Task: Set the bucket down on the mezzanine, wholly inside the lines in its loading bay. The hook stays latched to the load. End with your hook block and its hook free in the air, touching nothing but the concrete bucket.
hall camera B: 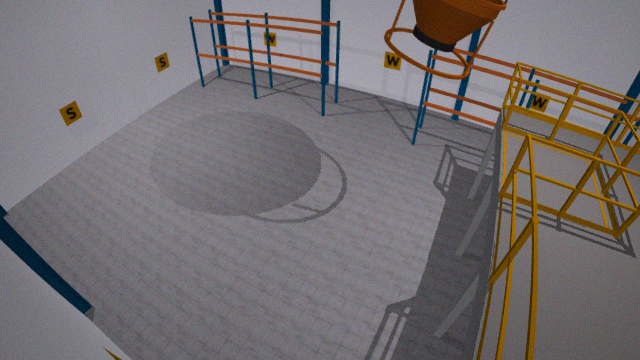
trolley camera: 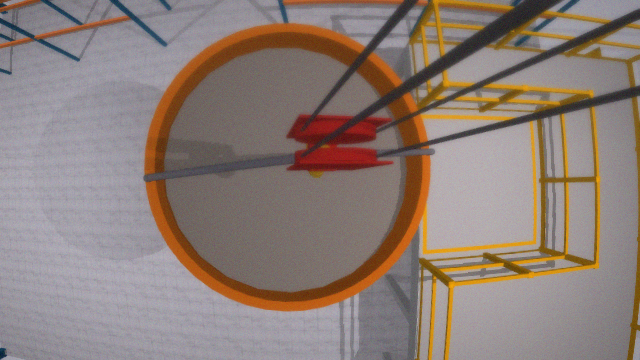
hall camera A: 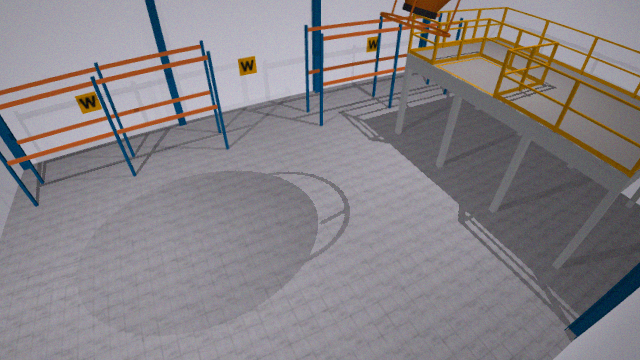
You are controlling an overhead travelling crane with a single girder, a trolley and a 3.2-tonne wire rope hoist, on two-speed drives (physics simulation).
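Observation:
The orange concrete bucket (hall camera A: pixel 440 6) (hall camera B: pixel 450 20) (trolley camera: pixel 287 305) hangs in the air, filled with grey material. Its base ring (hall camera A: pixel 445 33) (hall camera B: pixel 452 76) shows in both hall views, a little tilted. In the trolley view the bucket is left of the loading bay lines (trolley camera: pixel 534 180), its right rim overlapping their left edge. My red hook block (trolley camera: pixel 335 145) is above the bucket, at its grey bail (trolley camera: pixel 225 167). The hook itself is mostly hidden under the block; the bucket hangs from it. The mezzanine (hall camera A: pixel 600 117) (hall camera B: pixel 590 300) (trolley camera: pixel 540 320) stands at the right.
Yellow railings (hall camera A: pixel 567 105) (hall camera B: pixel 534 280) (trolley camera: pixel 597 215) edge the mezzanine and stand around three sides of the bay, whose left side in the trolley view has no rail. Blue and orange racks (hall camera A: pixel 215 95) (hall camera B: pixel 252 60) stand along the W wall. Shadows lie on the floor.

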